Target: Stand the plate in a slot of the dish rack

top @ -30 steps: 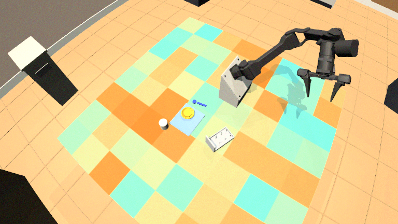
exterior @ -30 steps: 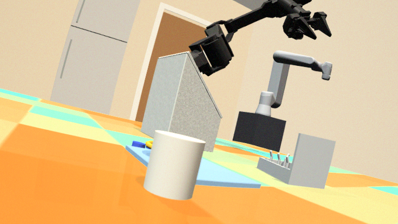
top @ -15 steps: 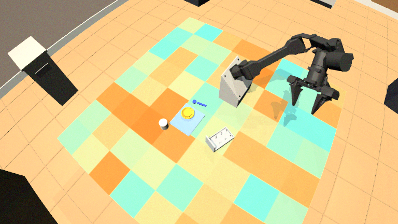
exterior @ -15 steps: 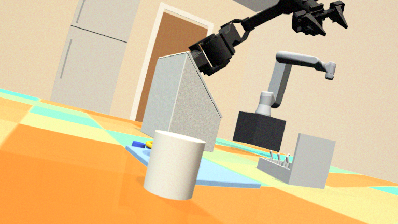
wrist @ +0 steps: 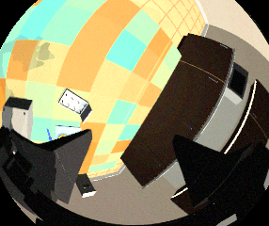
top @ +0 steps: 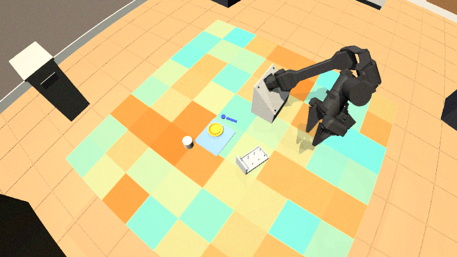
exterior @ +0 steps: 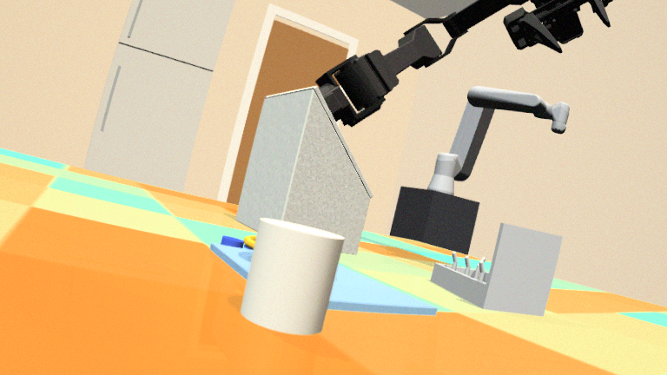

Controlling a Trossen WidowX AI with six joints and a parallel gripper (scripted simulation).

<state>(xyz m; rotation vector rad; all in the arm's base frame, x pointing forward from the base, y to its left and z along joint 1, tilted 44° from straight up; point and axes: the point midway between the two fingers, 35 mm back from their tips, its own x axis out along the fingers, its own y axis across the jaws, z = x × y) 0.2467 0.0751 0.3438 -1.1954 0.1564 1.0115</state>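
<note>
The yellow plate lies 4 cm ahead of my gripper tip, 37 cm to the right of it and 35 cm below it. From my gripper tip the other things lie so: dish rack (4 cm ahead, 15 cm to the right, 34 cm below); then light blue mat (6 cm ahead, 36 cm to the right, 36 cm below); then blue utensil (5 cm behind, 38 cm to the right, 36 cm below).
</note>
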